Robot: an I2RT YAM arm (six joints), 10 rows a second.
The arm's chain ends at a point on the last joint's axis. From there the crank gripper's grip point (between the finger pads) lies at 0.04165 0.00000 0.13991 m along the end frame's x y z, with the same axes.
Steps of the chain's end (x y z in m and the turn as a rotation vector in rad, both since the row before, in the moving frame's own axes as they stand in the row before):
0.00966 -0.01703 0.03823 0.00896 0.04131 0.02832
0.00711 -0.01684 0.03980 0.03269 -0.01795 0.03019
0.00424 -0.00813 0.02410 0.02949 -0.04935 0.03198
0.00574 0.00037 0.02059 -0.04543 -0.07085 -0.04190
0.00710 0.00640 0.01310 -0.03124 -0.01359 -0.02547
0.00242 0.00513 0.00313 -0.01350 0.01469 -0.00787
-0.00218 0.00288 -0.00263 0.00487 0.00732 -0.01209
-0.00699 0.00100 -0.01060 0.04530 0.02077 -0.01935
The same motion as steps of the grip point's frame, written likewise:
0.01540 -0.01701 0.03639 0.00896 0.04131 0.02832
0.00464 -0.02021 0.04047 0.03269 -0.01795 0.03019
-0.00267 -0.01106 0.02594 0.02949 -0.04935 0.03198
-0.00417 0.00525 0.02308 -0.04543 -0.07085 -0.04190
0.00524 0.00974 0.01360 -0.03124 -0.01359 -0.02547
0.00448 0.00668 0.00249 -0.01350 0.01469 -0.00787
-0.00116 0.00169 -0.00294 0.00487 0.00732 -0.01209
-0.00416 -0.00615 -0.01166 0.04530 0.02077 -0.01935

